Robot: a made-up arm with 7 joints.
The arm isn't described. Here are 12 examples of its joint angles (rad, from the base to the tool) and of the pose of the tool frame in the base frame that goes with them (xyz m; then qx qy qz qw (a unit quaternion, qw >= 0)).
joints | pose
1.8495 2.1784 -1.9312 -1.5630 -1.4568 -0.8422 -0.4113 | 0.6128 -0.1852 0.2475 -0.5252 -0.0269 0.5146 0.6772
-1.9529 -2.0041 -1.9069 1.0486 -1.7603 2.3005 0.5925 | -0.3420 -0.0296 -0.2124 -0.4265 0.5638 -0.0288 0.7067
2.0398 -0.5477 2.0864 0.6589 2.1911 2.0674 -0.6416 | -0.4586 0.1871 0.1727 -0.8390 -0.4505 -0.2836 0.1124
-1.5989 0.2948 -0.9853 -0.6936 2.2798 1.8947 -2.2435 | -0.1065 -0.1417 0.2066 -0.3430 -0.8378 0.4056 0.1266
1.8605 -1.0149 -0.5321 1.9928 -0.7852 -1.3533 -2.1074 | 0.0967 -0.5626 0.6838 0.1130 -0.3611 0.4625 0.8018
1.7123 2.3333 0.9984 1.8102 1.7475 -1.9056 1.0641 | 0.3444 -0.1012 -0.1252 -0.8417 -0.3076 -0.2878 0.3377
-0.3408 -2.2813 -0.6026 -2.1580 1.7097 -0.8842 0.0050 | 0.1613 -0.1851 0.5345 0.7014 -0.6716 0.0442 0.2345
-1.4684 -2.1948 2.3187 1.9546 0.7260 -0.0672 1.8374 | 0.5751 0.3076 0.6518 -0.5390 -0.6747 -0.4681 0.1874
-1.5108 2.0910 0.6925 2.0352 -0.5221 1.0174 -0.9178 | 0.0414 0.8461 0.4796 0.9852 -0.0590 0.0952 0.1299
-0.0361 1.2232 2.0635 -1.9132 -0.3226 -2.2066 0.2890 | 0.6796 -0.1504 0.4807 0.4396 -0.6215 -0.5059 0.4057
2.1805 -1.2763 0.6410 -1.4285 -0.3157 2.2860 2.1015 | -0.7848 -0.5008 -0.1109 0.8585 -0.4681 0.0526 0.2026
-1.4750 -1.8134 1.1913 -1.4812 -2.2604 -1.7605 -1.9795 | 0.7844 0.0379 0.2059 0.5705 0.1605 0.5759 0.5631
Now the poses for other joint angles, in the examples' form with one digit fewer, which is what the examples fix.
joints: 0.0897 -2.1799 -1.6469 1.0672 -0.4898 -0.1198 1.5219
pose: -0.530 0.044 0.533 0.565 -0.297 0.391 0.664
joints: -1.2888 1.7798 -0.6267 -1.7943 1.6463 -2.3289 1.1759
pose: 0.283 0.470 0.279 -0.264 -0.571 -0.353 0.693
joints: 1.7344 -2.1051 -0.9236 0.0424 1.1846 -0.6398 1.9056
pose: 0.080 -0.082 0.660 0.393 -0.185 -0.067 0.898
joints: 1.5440 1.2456 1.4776 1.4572 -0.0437 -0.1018 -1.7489
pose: -0.286 0.247 -0.778 0.120 -0.731 -0.661 0.120
